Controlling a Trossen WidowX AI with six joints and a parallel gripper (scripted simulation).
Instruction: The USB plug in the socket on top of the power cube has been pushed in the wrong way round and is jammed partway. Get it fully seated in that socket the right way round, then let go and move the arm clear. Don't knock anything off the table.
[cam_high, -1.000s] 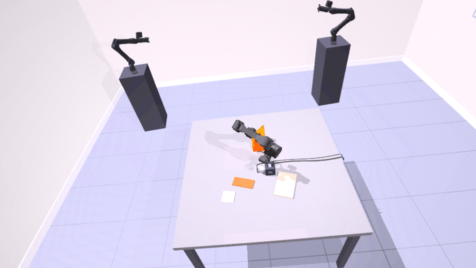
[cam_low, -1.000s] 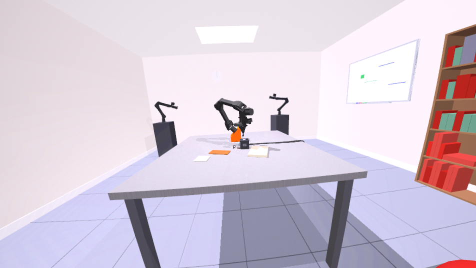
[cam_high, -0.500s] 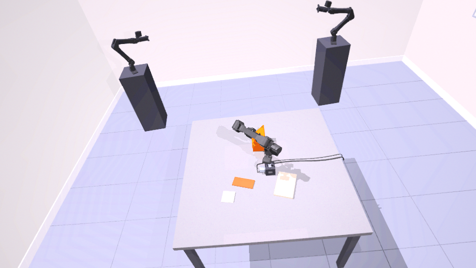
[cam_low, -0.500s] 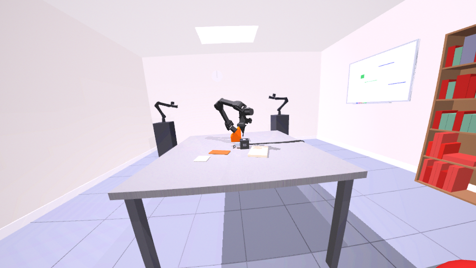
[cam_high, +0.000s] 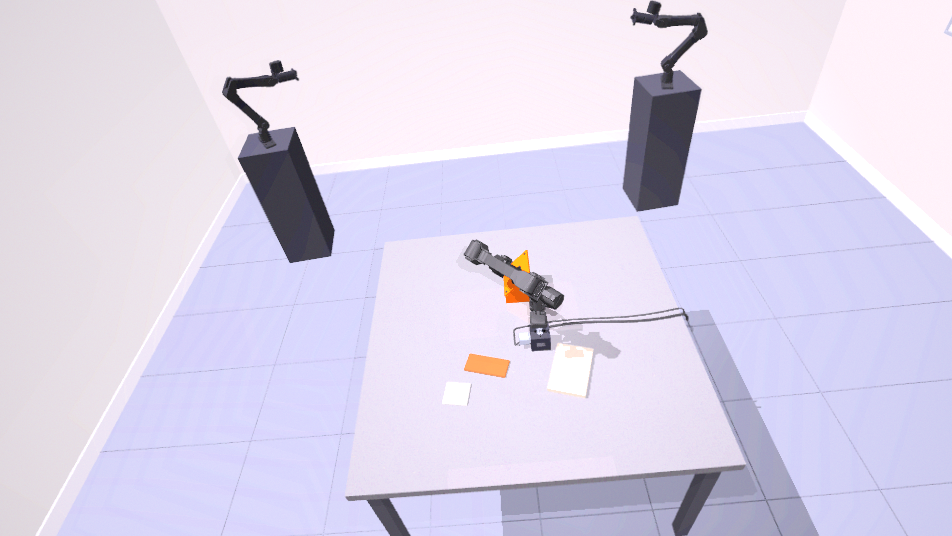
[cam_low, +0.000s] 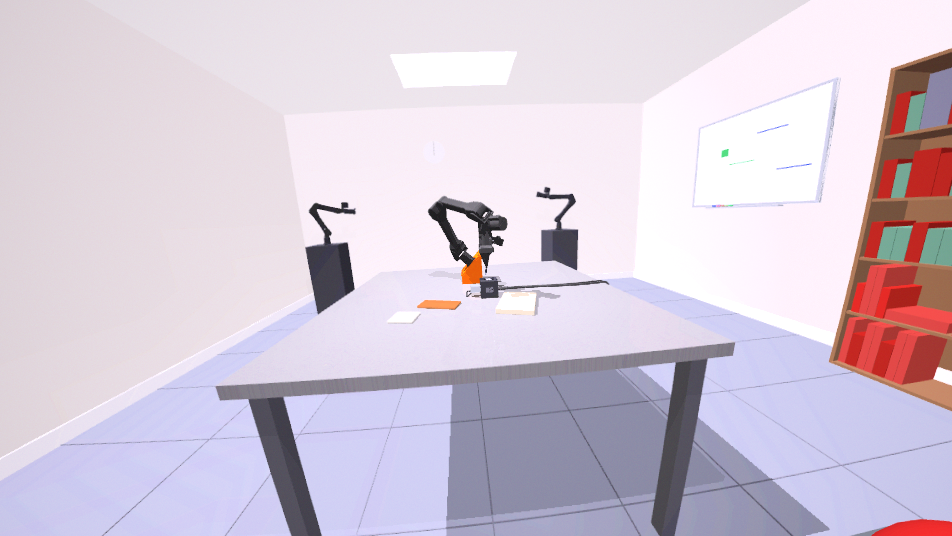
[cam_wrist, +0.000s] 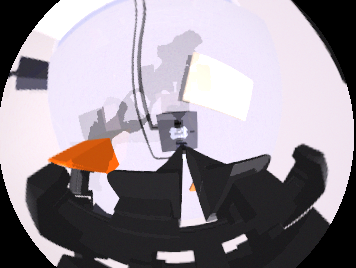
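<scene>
Now: gripper tip 20 mm above the USB plug. Round my gripper tip: orange card 220 mm to the right, 130 mm below, 70 mm ahead; then white card 350 mm to the right, 170 mm ahead, 130 mm below; then notepad 150 mm ahead, 130 mm below, 90 mm to the left.
</scene>
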